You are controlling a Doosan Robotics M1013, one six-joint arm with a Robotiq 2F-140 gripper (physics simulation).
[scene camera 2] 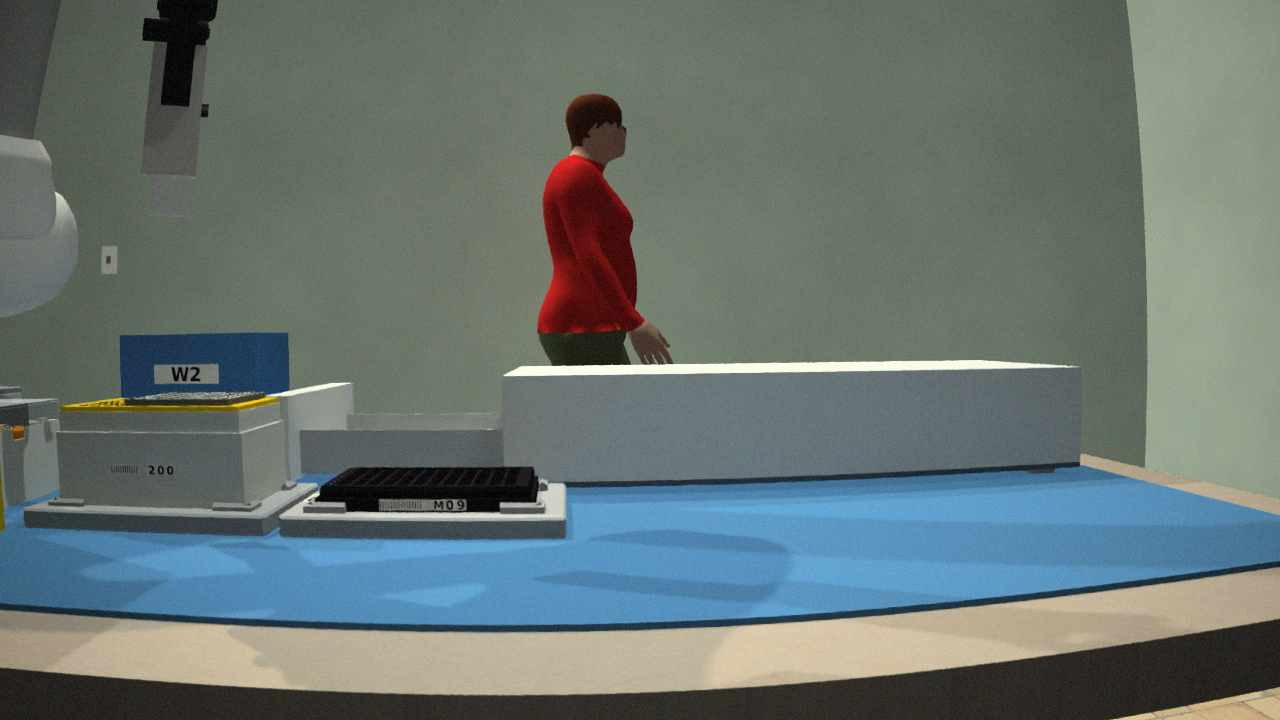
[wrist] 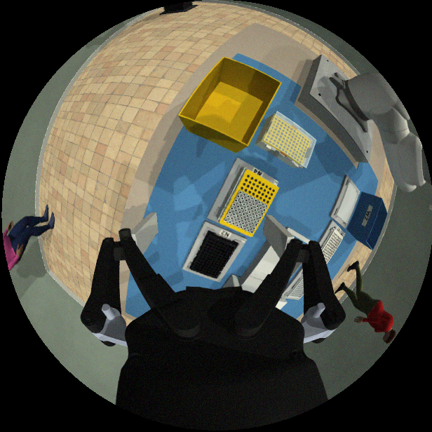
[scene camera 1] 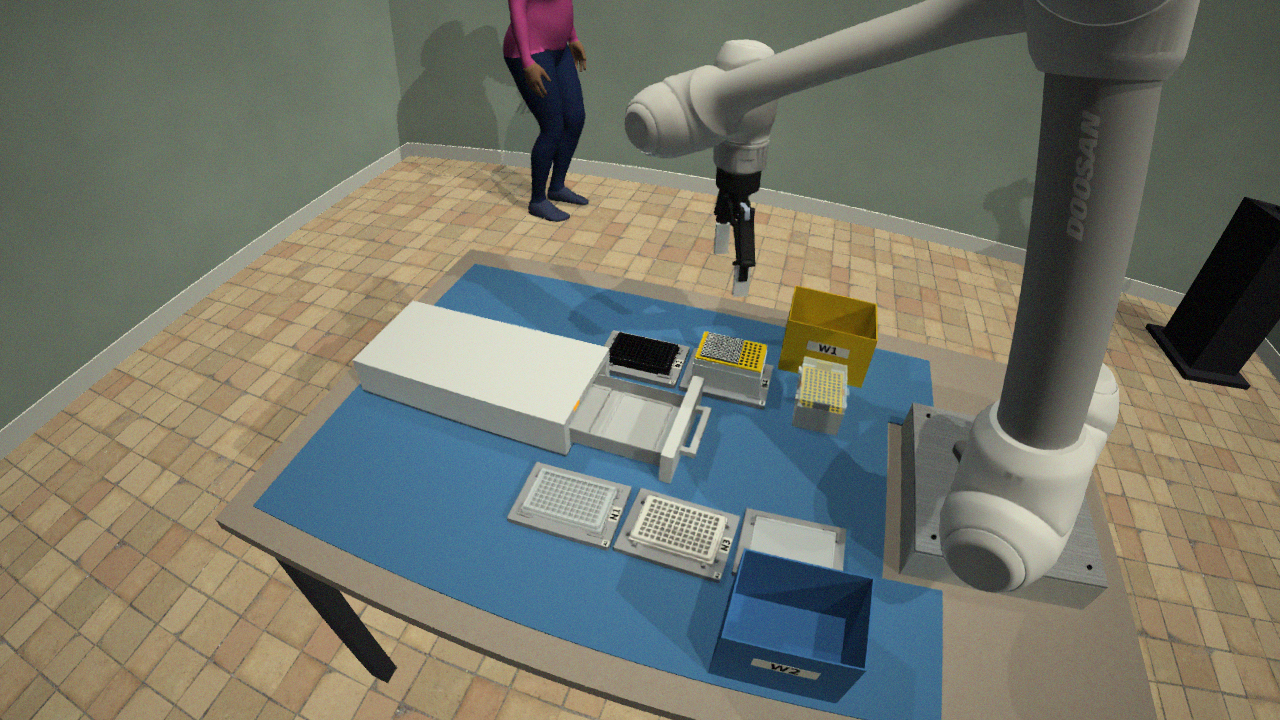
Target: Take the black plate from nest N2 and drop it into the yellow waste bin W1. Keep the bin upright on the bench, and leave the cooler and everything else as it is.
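Frame: origin at the arm's base, x ahead, y left, z up, level; millimetres.
Where they show: gripper, fingertip midpoint: (scene camera 2: 169,198) (scene camera 1: 729,273).
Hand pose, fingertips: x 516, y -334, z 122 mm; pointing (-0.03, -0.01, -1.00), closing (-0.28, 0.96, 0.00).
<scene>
Things, the pixels of their centre, and the offset from my fingertips. "spot": a spot on its surface instead.
- black plate, body centre: (scene camera 2: 432,487) (scene camera 1: 642,353) dx +148, dy +56, dz -171 mm
- yellow-topped tip box, body centre: (scene camera 2: 174,445) (scene camera 1: 730,362) dx -23, dy +78, dz -146 mm
- box with a yellow-dotted top, surface spot: (scene camera 1: 821,389) spot: dx -190, dy +149, dz -121 mm
- drawer, surface spot: (scene camera 1: 626,416) spot: dx +146, dy +226, dz -177 mm
- Blue bin W2, body centre: (scene camera 2: 207,383) (scene camera 1: 791,627) dx -139, dy +607, dz -130 mm
The black plate (scene camera 1: 644,352) (scene camera 2: 429,484) (wrist: 215,253) lies flat in nest N2 (scene camera 1: 677,368) (scene camera 2: 537,524) (wrist: 237,240), beside the white drawer unit. The yellow waste bin W1 (scene camera 1: 845,365) (wrist: 212,135) stands upright on the bench, its opening up; its inside looks empty in the wrist view. My gripper (scene camera 1: 731,268) (scene camera 2: 170,198) (wrist: 210,223) is open and empty, pointing down, high above the bench. In the wrist view the plate shows between and below the spread fingertips. Nothing hides the plate's top there.
A yellow-topped tip box (scene camera 1: 729,353) (scene camera 2: 170,456) (wrist: 250,202) stands in nest N4, between N2 and W1. A box with a yellow-dotted top (scene camera 1: 821,389) (wrist: 287,140) stands near W1. The drawer (scene camera 1: 626,416) of the white unit (scene camera 1: 483,367) (scene camera 2: 787,420) is open. Blue bin W2 (scene camera 1: 792,667) (wrist: 367,220) stands farther off. Two people stand beyond the bench.
</scene>
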